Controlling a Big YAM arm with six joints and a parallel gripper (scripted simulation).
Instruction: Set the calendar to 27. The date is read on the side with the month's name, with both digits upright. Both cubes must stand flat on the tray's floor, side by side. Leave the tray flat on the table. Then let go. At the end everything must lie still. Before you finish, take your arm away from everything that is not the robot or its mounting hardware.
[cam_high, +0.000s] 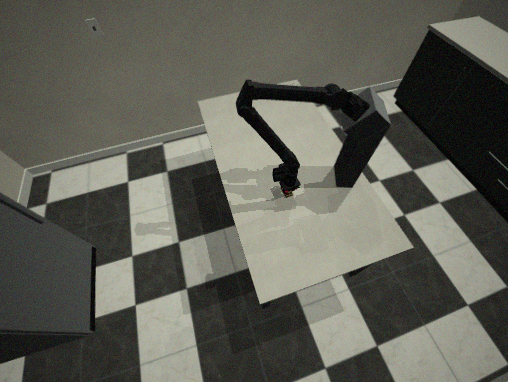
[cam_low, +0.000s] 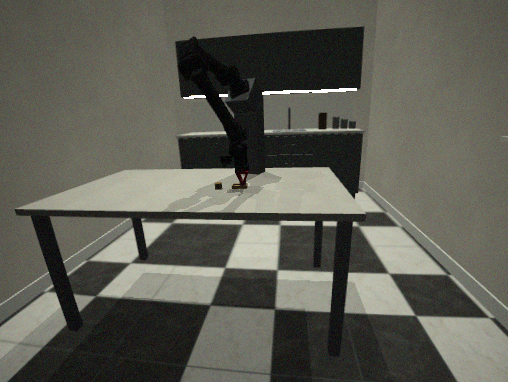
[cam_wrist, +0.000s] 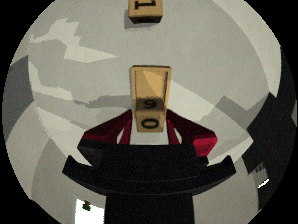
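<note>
Right now the wooden tray is 20 mm to the right of my hand, 20 mm below it and 10 mm behind it.
</note>
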